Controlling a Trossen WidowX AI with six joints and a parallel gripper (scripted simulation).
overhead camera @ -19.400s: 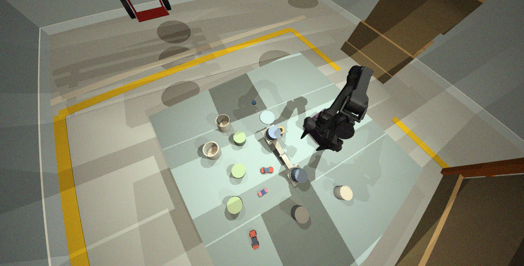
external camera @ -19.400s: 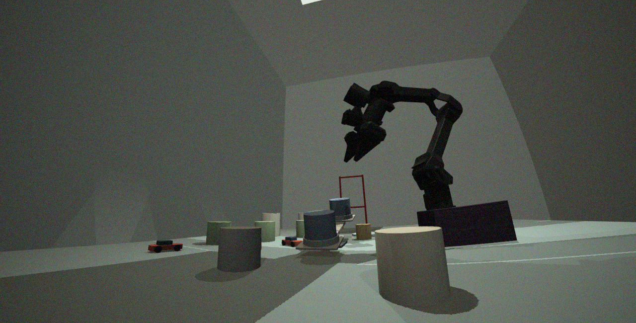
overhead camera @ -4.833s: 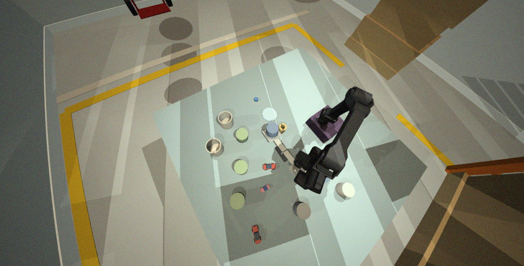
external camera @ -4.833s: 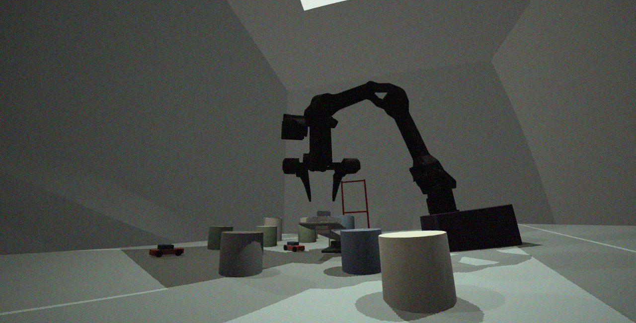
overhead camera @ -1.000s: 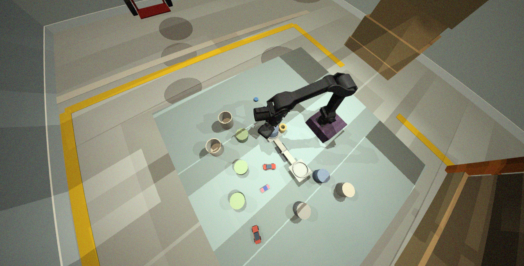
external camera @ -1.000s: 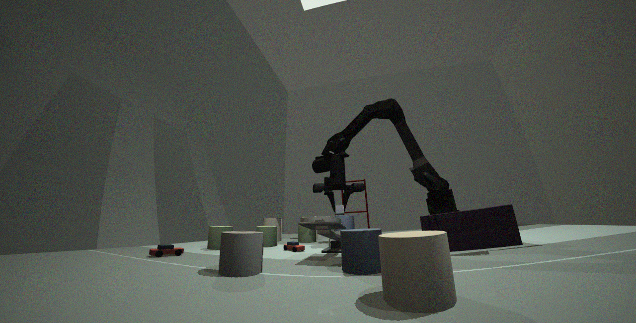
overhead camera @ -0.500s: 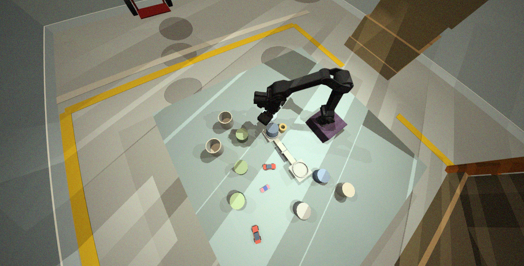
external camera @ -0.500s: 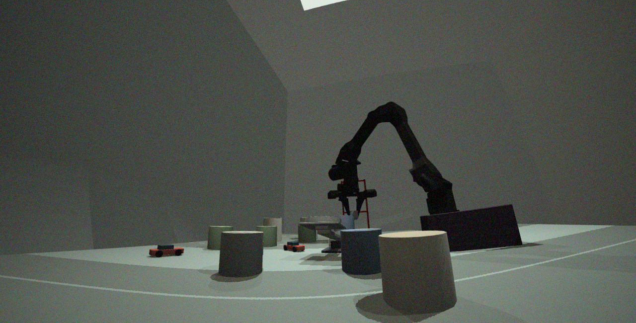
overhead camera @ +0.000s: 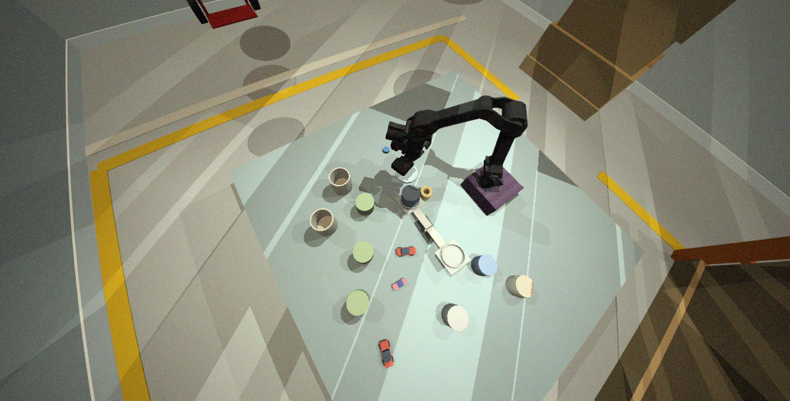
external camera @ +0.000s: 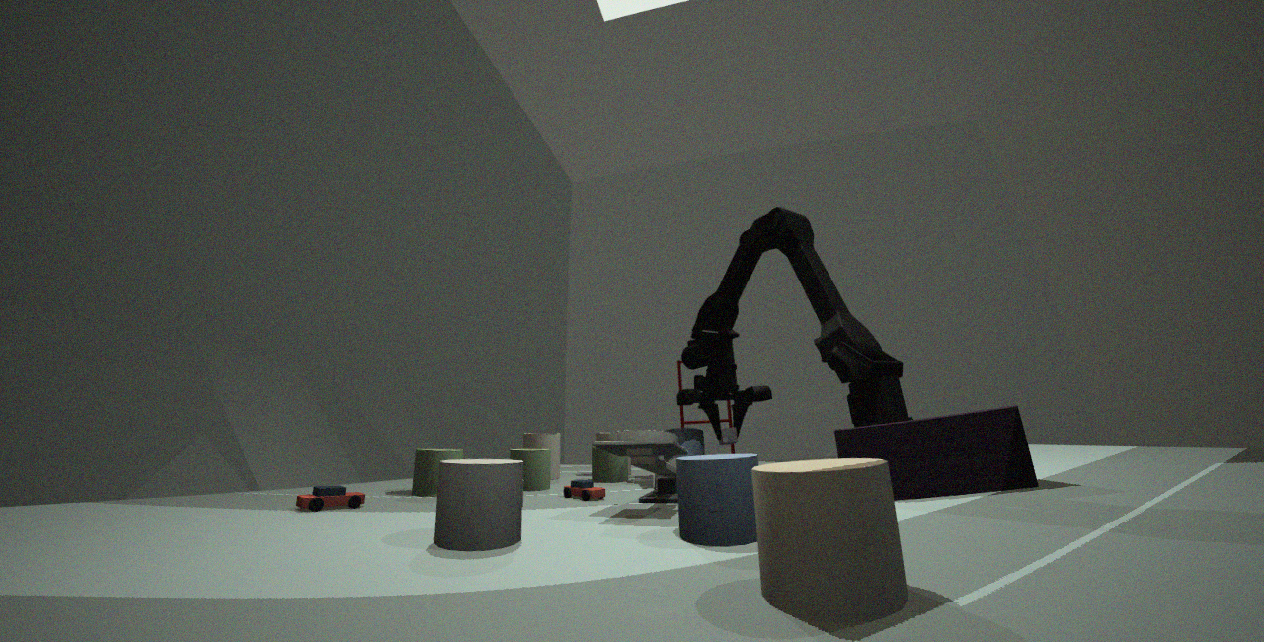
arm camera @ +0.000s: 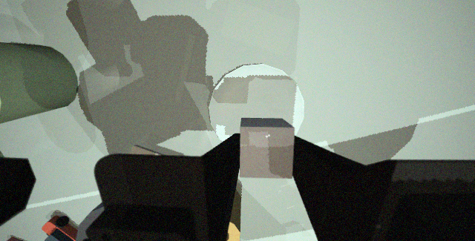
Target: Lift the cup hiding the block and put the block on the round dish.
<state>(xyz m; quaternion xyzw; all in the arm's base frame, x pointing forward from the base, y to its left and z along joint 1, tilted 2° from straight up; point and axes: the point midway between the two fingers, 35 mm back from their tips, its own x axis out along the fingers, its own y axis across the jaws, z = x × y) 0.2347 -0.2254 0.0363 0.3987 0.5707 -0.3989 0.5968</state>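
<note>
The pale round dish is 70 mm below my gripper tip. Round my gripper tip: pale grey block: 10 mm above; pink-and-blue block: 360 mm to the left, 260 mm ahead, 70 mm below; yellow tape roll: 130 mm to the left, 50 mm below, 10 mm behind.
</note>
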